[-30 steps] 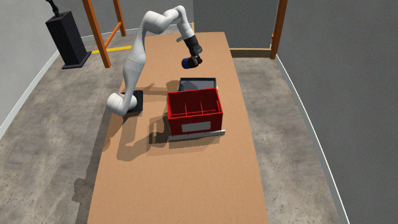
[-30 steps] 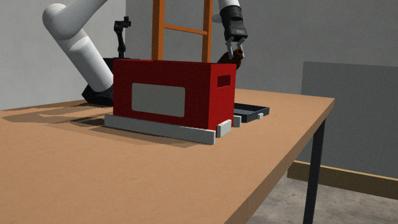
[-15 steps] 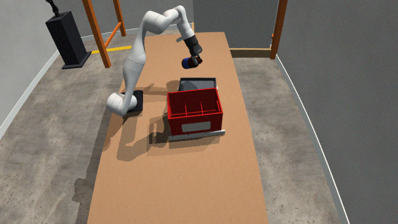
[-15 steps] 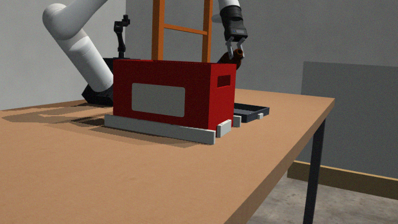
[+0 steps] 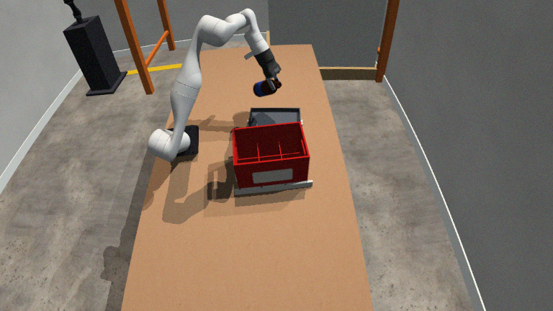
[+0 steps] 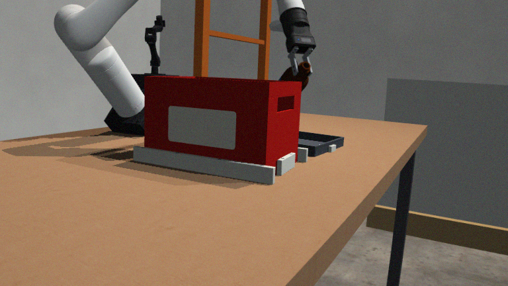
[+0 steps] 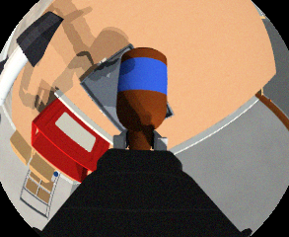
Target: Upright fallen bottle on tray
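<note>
Right now my hand is 30 mm past the brown bottle, 30 mm above it and 20 mm to the right of it. Also, from my hand: dark grey tray (190 mm below, 50 mm to the right, 10 mm behind); red crate (320 mm to the right, 120 mm below, 20 mm behind).
</note>
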